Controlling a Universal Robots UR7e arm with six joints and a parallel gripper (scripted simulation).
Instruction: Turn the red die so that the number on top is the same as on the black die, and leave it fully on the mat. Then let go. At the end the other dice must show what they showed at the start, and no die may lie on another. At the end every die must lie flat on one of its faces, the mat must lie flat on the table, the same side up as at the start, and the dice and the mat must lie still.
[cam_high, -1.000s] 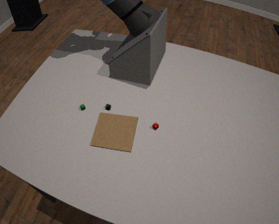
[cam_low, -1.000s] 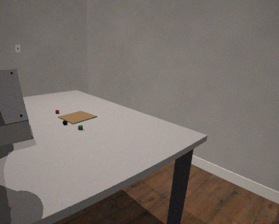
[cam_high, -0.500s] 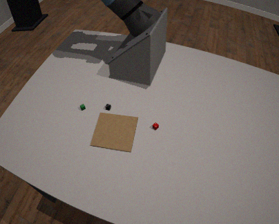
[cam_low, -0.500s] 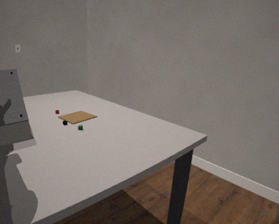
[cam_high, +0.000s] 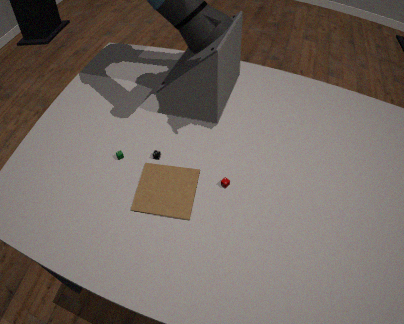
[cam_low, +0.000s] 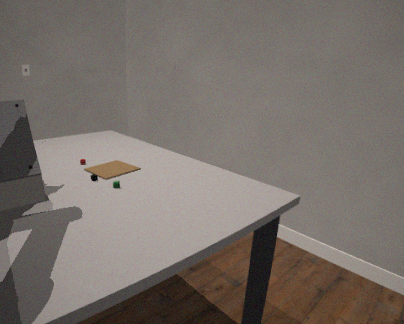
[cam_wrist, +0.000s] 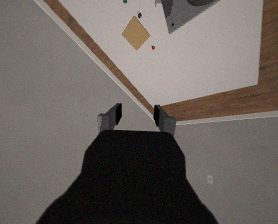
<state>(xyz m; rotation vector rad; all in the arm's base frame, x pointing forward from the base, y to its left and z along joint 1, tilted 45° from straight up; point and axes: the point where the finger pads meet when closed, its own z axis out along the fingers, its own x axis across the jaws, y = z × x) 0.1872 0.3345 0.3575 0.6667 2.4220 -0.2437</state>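
The green die is 20 cm ahead of my hand, 17 cm to the right of it and 69 cm below it. Round my hand: black die (18 cm ahead, 7 cm to the right, 69 cm below); then tan mat (28 cm ahead, 2 cm to the right, 70 cm below); then red die (23 cm ahead, 11 cm to the left, 69 cm below).
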